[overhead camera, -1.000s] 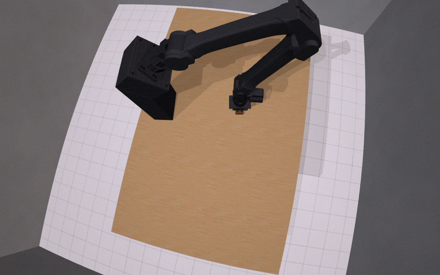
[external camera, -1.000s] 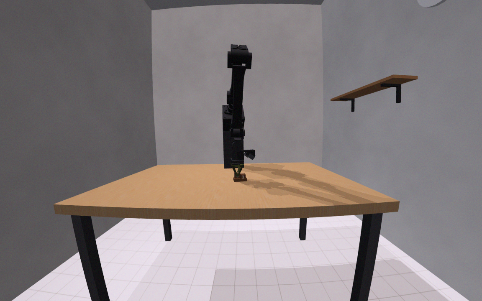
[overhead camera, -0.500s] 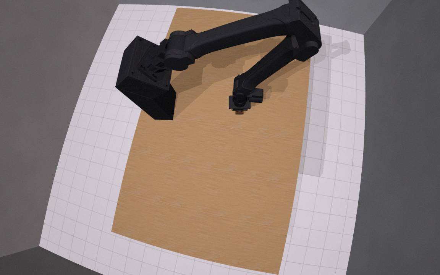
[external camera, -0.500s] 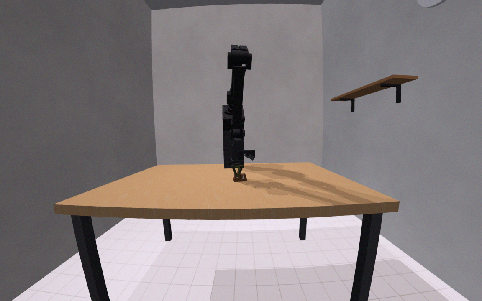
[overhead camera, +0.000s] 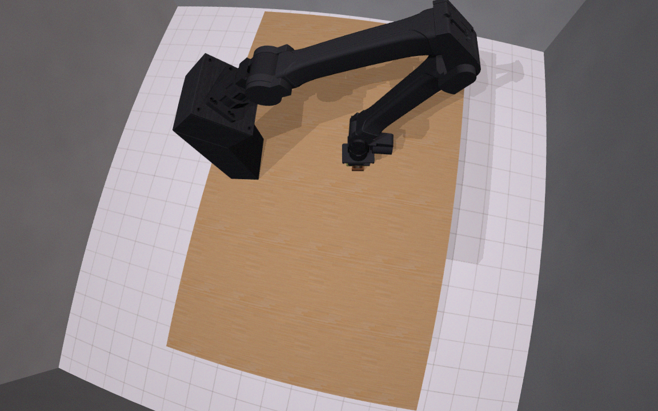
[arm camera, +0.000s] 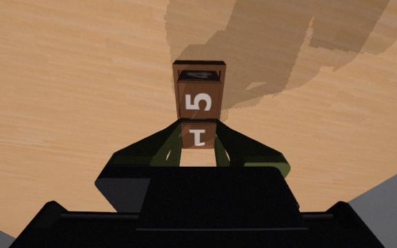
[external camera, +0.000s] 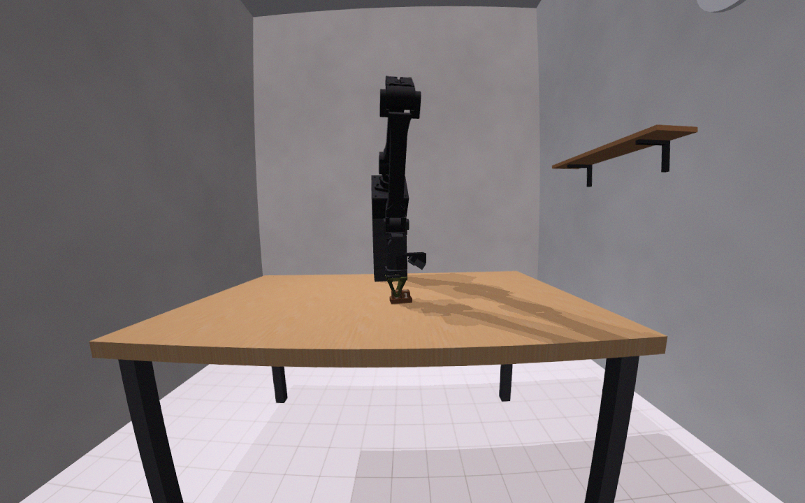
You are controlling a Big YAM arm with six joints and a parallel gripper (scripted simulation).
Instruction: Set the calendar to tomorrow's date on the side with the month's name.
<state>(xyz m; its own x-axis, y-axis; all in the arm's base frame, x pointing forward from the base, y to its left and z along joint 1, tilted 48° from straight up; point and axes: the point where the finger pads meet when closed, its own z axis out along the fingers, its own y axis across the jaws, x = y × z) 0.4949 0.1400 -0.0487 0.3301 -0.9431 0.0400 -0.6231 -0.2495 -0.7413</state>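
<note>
The cube lies right at my hand. From my hand the other things lie so: brown calendar tray: 2 cm below, 1 cm to the left, 1 cm behind.
</note>
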